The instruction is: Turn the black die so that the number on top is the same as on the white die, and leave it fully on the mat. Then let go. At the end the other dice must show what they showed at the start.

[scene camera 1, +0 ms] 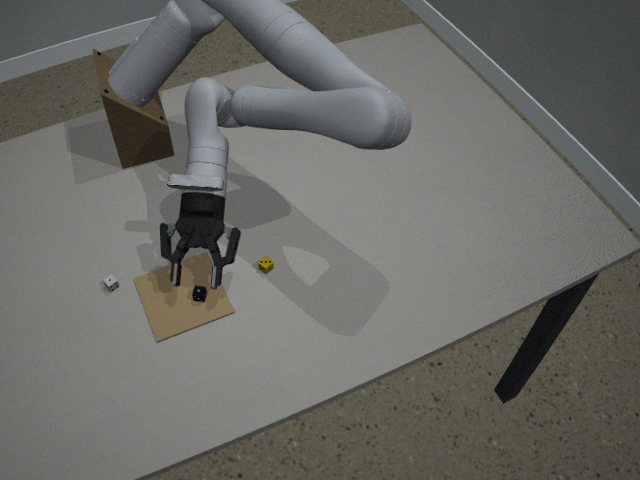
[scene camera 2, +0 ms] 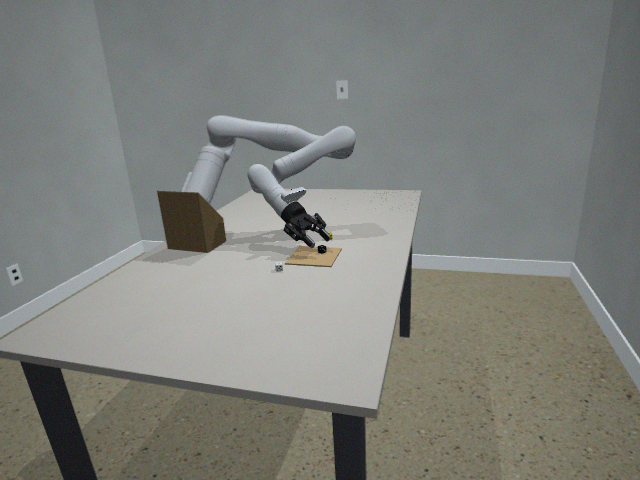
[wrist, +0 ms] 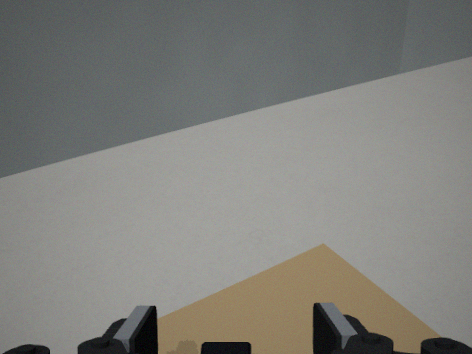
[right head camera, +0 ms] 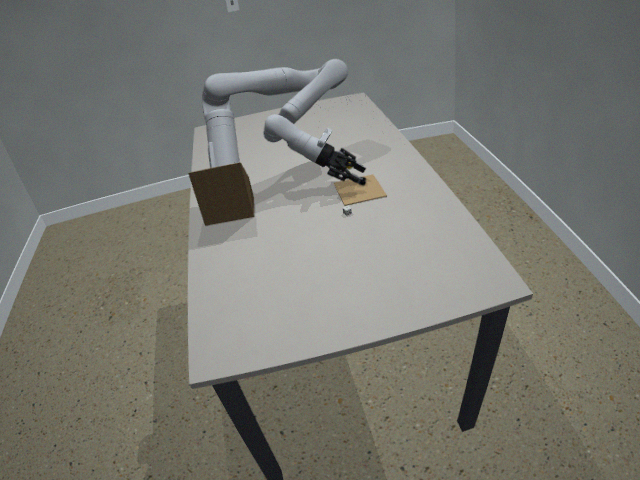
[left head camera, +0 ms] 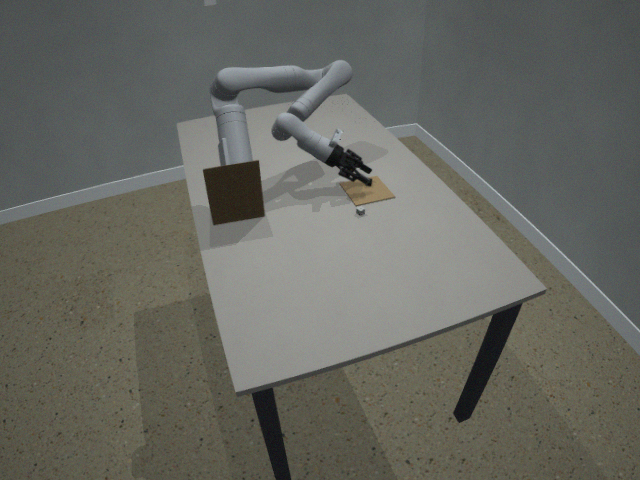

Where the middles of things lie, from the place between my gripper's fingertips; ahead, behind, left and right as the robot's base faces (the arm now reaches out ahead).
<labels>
Right now the tan mat [scene camera 1: 171, 310] is 2 cm behind my hand, 2 cm to the right of it and 4 cm below it.
</labels>
